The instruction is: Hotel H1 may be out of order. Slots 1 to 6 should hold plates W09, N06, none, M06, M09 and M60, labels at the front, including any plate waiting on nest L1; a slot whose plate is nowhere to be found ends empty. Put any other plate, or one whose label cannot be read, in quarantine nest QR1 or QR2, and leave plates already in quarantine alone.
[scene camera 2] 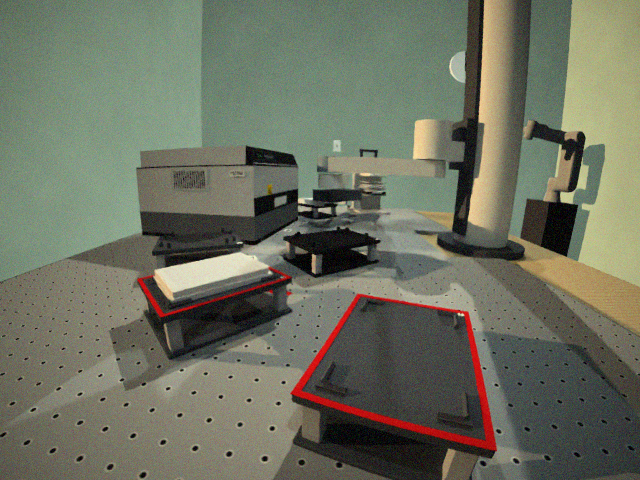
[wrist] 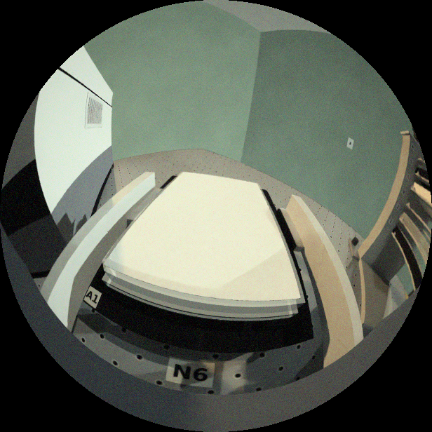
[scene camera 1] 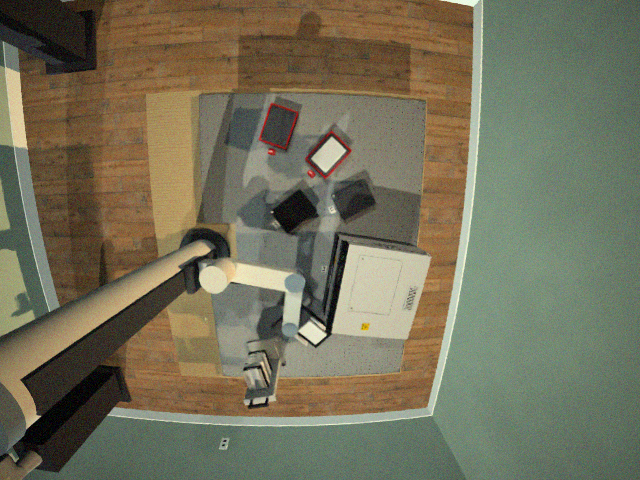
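Seen in the pictures: gripper, fingertip midpoint: (scene camera 2: 310, 199) (scene camera 1: 315, 336); arm's base at its link origin: (scene camera 2: 478, 247) (scene camera 1: 205, 253).
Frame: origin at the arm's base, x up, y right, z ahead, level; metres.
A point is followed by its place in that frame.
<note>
My gripper (wrist: 222, 191) is open. Its fingers stand on either side of a pale plate (wrist: 205, 240) (scene camera 1: 313, 330) @[y 0.368, x 0.081, z 0.527 m], at about its height, with nothing held. The plate lies flat on a black nest (wrist: 200, 332) marked N6; no readable plate label shows on its near face. Hotel H1 (scene camera 1: 276, 379) @[y 0.593, x 0.166, z 0.345 m] (scene camera 2: 370, 202) @[y 0.604, x 0.052, z 0.258 m] holds several plates whose labels I cannot read; part of it shows at the wrist view's right edge. One red-rimmed quarantine nest (scene camera 1: 279, 126) @[y -0.565, x 0.063, z 0.379 m] (scene camera 2: 398, 356) @[y -0.581, x 0.063, z 0.381 m] is empty. The other red-rimmed nest (scene camera 1: 308, 157) @[y -0.437, x 0.063, z 0.501 m] (scene camera 2: 227, 300) @[y -0.498, x 0.060, z 0.548 m] bears a white plate (scene camera 1: 328, 154) @[y -0.449, x 0.077, z 0.584 m] (scene camera 2: 211, 273) @[y -0.467, x 0.077, z 0.579 m]. Which is QR1 cannot be told.
A large pale instrument (scene camera 1: 379, 289) @[y 0.075, x 0.256, z 0.779 m] (scene camera 2: 201, 191) @[y -0.088, x 0.144, z 0.779 m] stands beside the N6 nest. Two dark nests without plates, one black (scene camera 1: 294, 210) @[y -0.212, x 0.062, z 0.442 m] (scene camera 2: 330, 240) @[y -0.229, x 0.063, z 0.441 m] and one grey (scene camera 1: 354, 198) @[y -0.267, x 0.062, z 0.702 m] (scene camera 2: 196, 241) @[y -0.277, x 0.063, z 0.699 m], stand between the instrument and the red-rimmed nests. The arm's column (scene camera 2: 501, 129) @[y -0.072, x 0.327, z 0.020 m] stands at the table's edge.
</note>
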